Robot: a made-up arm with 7 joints.
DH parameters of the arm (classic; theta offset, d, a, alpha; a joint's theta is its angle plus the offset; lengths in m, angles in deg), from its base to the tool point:
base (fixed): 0 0 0 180
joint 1: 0 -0.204 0 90
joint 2: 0 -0.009 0 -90
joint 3: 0 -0.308 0 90
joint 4: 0 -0.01 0 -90
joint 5: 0 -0.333 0 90
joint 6: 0 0 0 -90
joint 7: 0 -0.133 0 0
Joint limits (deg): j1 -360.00..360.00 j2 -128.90..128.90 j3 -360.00..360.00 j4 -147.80..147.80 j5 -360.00..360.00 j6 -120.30..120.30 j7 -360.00..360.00
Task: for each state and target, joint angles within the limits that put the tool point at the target. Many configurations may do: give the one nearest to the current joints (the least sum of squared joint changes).
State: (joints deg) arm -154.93 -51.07 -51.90 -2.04 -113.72 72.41 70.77
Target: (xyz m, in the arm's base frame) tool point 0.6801 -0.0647 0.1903
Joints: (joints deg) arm -168.68 -76.42 -53.24 -15.01 -116.85 70.73 70.77
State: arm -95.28 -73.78 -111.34 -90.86 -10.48 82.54 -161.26
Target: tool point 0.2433 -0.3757 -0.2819
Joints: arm -90.07 -128.90 -67.16 -59.75 -23.75 69.43 -161.26
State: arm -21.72 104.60 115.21 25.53 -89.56 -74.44 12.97
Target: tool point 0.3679 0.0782 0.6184
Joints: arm -31.07 74.22 133.58 58.83 -100.83 -93.56 12.97
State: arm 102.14 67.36 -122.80 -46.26 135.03 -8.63 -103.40
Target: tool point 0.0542 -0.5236 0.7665
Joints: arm 76.00 40.48 -122.12 -11.26 136.47 -11.40 -103.40
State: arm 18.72 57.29 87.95 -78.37 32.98 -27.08 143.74
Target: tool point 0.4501 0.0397 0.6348
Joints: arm 50.40 54.50 59.67 -64.77 30.81 -24.42 143.74
